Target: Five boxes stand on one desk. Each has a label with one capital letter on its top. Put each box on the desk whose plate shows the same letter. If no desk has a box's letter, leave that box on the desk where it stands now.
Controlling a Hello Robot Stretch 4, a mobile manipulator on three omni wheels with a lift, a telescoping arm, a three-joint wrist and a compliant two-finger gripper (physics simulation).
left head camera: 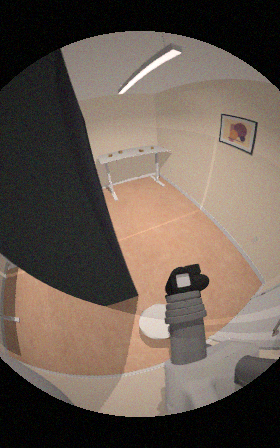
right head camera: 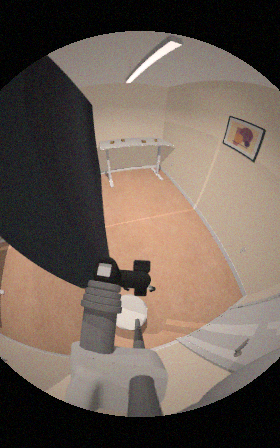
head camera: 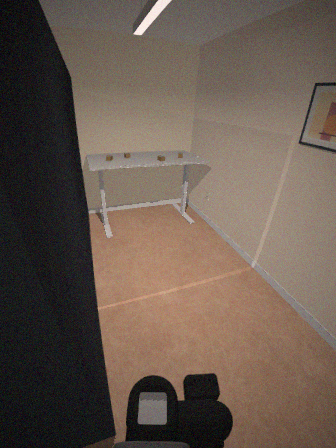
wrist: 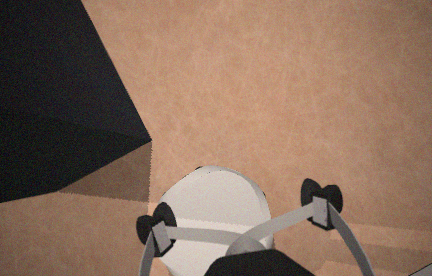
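Observation:
A white desk (head camera: 142, 160) (left head camera: 130, 154) (right head camera: 133, 144) stands far off against the back wall. Several small brown boxes stand on it; among them are a left one (head camera: 109, 158) (left head camera: 110, 155) (right head camera: 112, 142), one beside it (head camera: 127, 155) (left head camera: 120, 152) (right head camera: 123, 140), one right of the middle (head camera: 161, 158) (left head camera: 141, 150) (right head camera: 143, 141) and a right one (head camera: 180, 155) (left head camera: 152, 148) (right head camera: 156, 140). They are too small for any letter to be read. No letter plate can be made out. My gripper (wrist: 237, 207) is open and empty, above the floor near my base, far from the desk.
A large black block (head camera: 45, 225) (left head camera: 55, 200) (right head camera: 50, 175) (wrist: 60, 100) fills the left side, close to my arm. A wall with a framed picture (head camera: 327, 117) (left head camera: 239, 133) (right head camera: 243, 138) runs along the right. My round white base part (wrist: 215, 200) lies below the gripper.

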